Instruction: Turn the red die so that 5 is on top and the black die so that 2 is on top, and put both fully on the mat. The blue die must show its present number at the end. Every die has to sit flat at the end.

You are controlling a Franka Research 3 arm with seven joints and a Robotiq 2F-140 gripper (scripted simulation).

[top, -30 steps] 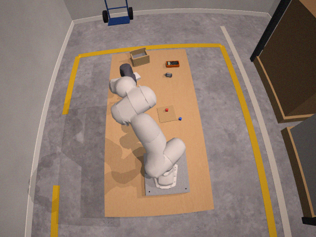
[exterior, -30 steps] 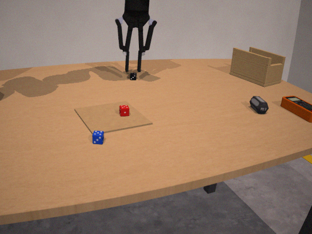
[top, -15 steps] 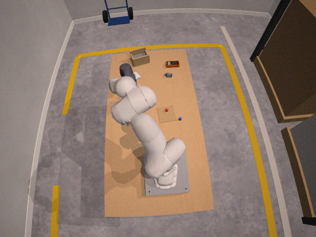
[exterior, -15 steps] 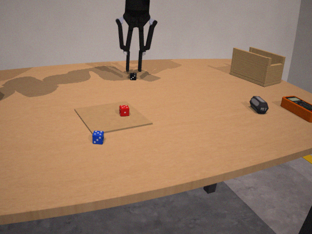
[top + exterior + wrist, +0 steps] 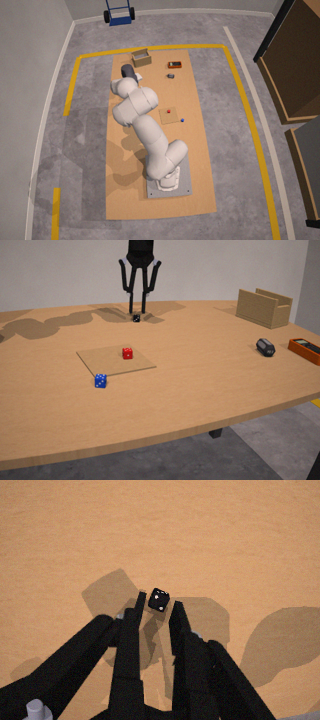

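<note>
Right now the black die is 50 mm below my hand. Round my hand: dark grey device (310 mm to the right, 260 mm ahead, 40 mm below); then red die (270 mm to the right, 120 mm behind, 50 mm below); then thin tan mat (270 mm to the right, 150 mm behind, 60 mm below).
</note>
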